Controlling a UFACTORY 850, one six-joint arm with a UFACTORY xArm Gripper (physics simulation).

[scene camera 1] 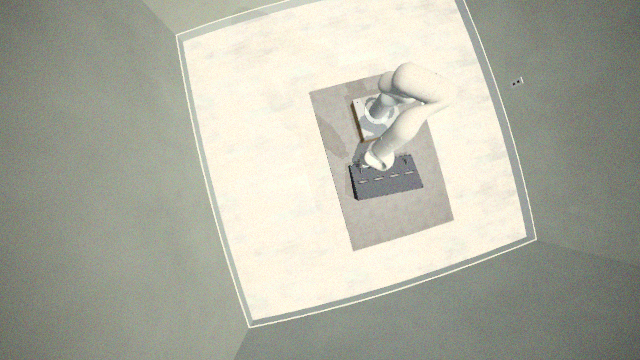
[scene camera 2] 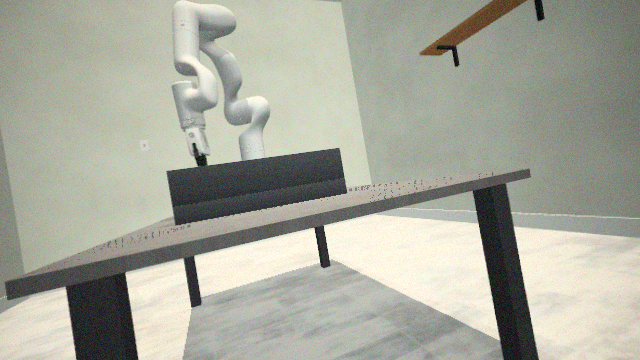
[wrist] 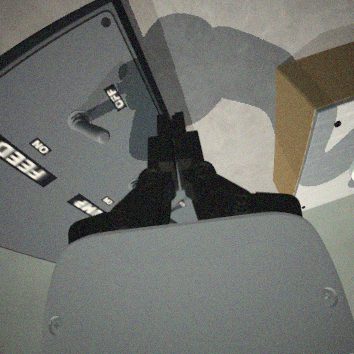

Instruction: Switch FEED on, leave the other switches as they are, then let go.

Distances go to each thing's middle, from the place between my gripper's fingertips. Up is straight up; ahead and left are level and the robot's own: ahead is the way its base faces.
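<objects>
Dark switch panel [scene camera 2: 199, 193]: 70 mm below my hand, 190 mm ahead of it, 140 mm to the left of it.
</objects>
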